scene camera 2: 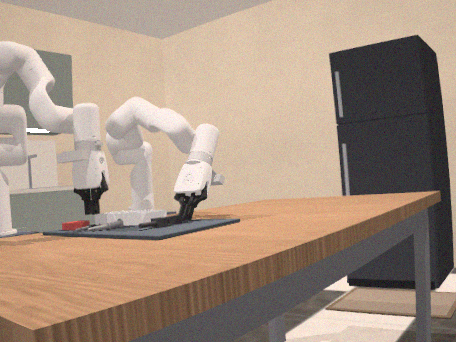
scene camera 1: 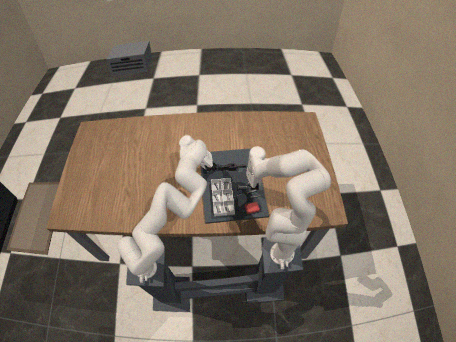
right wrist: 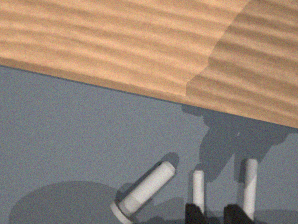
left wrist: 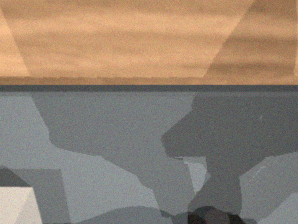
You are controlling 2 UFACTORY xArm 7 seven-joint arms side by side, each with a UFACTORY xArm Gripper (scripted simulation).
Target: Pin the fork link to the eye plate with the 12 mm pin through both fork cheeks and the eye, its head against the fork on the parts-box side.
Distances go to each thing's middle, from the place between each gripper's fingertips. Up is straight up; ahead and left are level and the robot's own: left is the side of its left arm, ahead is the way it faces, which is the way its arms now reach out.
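Labels:
There's a dark mat (scene camera 1: 241,156) here, and my left gripper is 10 cm past it, 10 cm to the left of it and 3 cm above it.
As for my right hand (scene camera 2: 92,214), the dark mat is 8 cm ahead of it, 10 cm to the left of it and 7 cm below it.

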